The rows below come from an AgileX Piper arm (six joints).
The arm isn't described. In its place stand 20 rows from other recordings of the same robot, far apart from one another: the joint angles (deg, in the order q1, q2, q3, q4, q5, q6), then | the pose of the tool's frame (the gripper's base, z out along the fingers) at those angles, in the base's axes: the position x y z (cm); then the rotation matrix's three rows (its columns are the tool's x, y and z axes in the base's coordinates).
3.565 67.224 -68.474 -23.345 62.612 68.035 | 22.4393 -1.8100 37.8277; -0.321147 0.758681 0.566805; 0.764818 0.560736 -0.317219; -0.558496 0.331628 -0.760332
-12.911 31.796 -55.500 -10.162 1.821 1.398 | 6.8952 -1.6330 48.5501; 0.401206 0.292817 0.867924; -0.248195 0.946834 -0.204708; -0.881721 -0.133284 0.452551
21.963 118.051 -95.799 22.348 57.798 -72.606 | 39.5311 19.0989 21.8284; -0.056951 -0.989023 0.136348; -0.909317 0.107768 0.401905; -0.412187 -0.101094 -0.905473
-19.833 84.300 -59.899 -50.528 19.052 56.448 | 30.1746 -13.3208 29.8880; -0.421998 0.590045 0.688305; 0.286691 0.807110 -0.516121; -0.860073 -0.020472 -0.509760
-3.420 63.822 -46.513 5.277 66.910 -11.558 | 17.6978 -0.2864 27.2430; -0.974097 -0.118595 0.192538; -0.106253 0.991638 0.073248; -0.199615 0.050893 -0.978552
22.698 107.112 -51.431 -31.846 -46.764 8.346 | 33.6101 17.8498 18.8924; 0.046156 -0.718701 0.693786; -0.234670 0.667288 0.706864; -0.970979 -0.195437 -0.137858
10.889 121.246 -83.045 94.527 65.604 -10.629 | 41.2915 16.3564 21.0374; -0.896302 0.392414 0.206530; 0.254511 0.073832 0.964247; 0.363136 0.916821 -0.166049
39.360 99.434 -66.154 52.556 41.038 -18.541 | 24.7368 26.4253 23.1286; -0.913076 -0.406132 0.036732; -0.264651 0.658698 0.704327; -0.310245 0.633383 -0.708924
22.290 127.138 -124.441 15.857 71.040 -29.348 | 43.8740 20.5265 27.5304; -0.597596 -0.766234 0.236146; -0.670875 0.639130 0.376085; -0.439097 0.066322 -0.895989
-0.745 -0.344 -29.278 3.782 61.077 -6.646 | -0.7324 0.5349 28.0063; -0.439867 -0.075913 0.894849; -0.078084 0.995880 0.046102; -0.894662 -0.049594 -0.443982
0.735 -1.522 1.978 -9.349 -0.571 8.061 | 5.5527 0.0860 20.3962; 0.089255 -0.012438 0.995931; -0.021327 0.999669 0.014396; -0.995780 -0.022525 0.088961
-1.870 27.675 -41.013 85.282 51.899 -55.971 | 5.6401 6.9564 40.0178; -0.140187 -0.762717 0.631355; 0.280696 0.580877 0.764062; -0.949504 0.284331 0.132661
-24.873 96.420 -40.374 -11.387 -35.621 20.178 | 30.5234 -12.9976 19.3262; -0.185134 0.358916 0.914825; 0.292507 0.908849 -0.297377; -0.938171 0.212538 -0.273244
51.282 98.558 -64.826 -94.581 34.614 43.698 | 27.6828 26.2936 26.2849; 0.087780 -0.412289 0.906814; -0.926969 0.299496 0.225899; -0.364723 -0.860418 -0.355890
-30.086 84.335 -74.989 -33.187 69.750 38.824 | 22.5974 -18.4927 33.7105; -0.478930 0.877792 -0.010340; 0.713252 0.382235 -0.587511; -0.511760 -0.288751 -0.809150
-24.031 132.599 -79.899 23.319 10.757 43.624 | 41.6664 -17.8419 5.7438; 0.032916 0.854666 0.518134; 0.987245 0.052993 -0.150129; -0.155768 0.516467 -0.842021
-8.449 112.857 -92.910 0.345 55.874 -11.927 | 41.8577 -6.1717 23.8827; -0.944291 -0.047720 0.325633; -0.065322 0.996923 -0.043331; -0.322563 -0.062188 -0.944503
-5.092 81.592 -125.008 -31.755 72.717 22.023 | 21.5183 -6.5085 58.1331; -0.248308 0.604788 0.756687; 0.196715 0.796357 -0.571943; -0.948497 0.006834 -0.316712
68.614 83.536 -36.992 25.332 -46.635 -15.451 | 13.4017 26.4593 26.1408; -0.020467 -0.771465 0.635942; 0.063942 0.633763 0.770880; -0.997744 0.056441 0.036358
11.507 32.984 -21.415 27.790 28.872 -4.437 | 10.4165 4.2112 25.4534; -0.626857 -0.173201 0.759639; 0.217947 0.897076 0.384387; -0.748030 0.406517 -0.524590
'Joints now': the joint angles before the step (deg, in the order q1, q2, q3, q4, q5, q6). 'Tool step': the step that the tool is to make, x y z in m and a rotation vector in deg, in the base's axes. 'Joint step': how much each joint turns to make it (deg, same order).
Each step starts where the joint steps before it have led.
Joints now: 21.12, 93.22, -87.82, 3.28, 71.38, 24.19
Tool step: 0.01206, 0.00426, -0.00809, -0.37, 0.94, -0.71
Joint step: 0.00, 2.87, -1.83, -0.23, -0.06, 0.74
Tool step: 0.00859, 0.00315, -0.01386, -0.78, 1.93, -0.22
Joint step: 0.00, 2.47, -0.26, -0.09, -0.15, 0.22
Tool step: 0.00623, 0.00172, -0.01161, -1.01, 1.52, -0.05
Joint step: 0.00, 1.92, -0.09, -0.42, -0.05, 0.08
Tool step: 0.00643, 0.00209, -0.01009, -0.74, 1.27, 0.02
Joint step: 0.00, 1.94, -0.49, -0.23, 0.00, 0.00
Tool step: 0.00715, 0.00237, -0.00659, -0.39, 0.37, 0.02
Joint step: 0.00, 1.81, -1.09, -0.23, -0.24, 0.00
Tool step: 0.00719, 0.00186, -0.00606, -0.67, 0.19, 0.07
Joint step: 0.00, 1.78, -1.22, -0.56, -0.14, 0.00
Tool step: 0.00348, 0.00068, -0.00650, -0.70, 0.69, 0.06
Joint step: 0.00, 1.13, -0.25, -0.41, 0.01, 0.00
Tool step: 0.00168, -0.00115, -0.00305, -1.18, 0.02, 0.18
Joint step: 0.00, 0.44, 0.01, -1.11, -0.01, 0.00
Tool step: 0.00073, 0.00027, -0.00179, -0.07, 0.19, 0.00
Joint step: 0.00, 0.27, 0.00, 0.00, -0.06, 0.00
